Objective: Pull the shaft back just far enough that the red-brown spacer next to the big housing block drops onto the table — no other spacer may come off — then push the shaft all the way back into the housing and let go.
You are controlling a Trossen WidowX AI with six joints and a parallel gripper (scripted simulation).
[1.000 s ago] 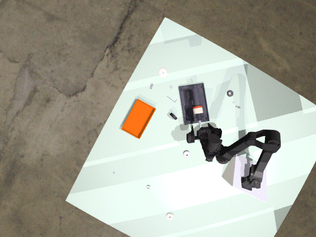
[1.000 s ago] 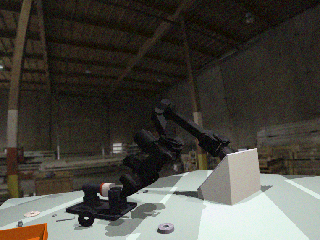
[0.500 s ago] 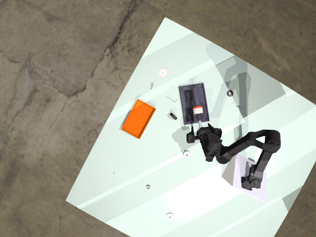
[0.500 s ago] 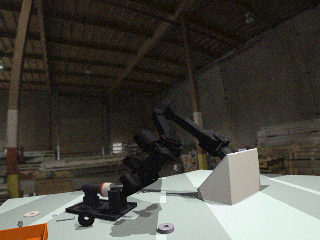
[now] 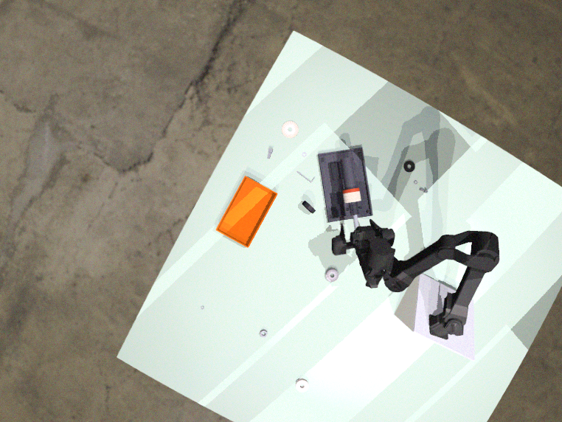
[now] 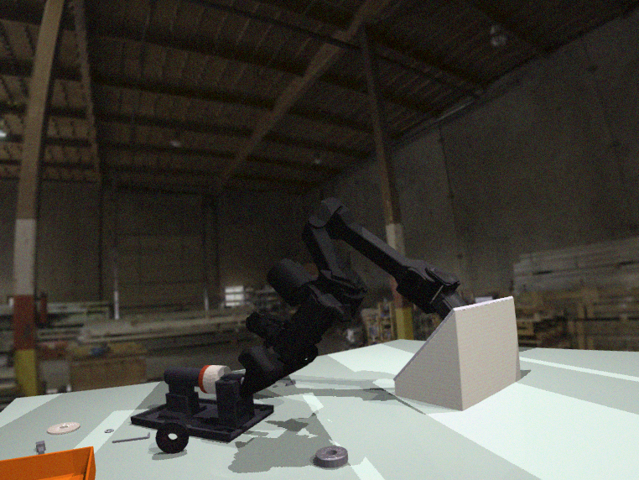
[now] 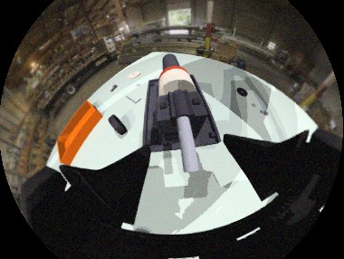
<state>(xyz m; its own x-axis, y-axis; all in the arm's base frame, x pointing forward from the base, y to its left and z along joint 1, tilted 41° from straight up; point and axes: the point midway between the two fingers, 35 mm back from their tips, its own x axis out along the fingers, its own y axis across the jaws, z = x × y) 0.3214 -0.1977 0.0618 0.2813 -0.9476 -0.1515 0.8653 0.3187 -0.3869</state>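
My gripper tip is now 30 mm short of the grey shaft, 50 mm to the left of it and 10 mm below it. Also, from my gripper tip: cream spacer 40 mm ahead, 60 mm to the right, 10 mm above; then black ring 150 mm ahead, 10 mm to the left, 40 mm below; then red-brown spacer 50 mm ahead, 80 mm to the right, 10 mm above.
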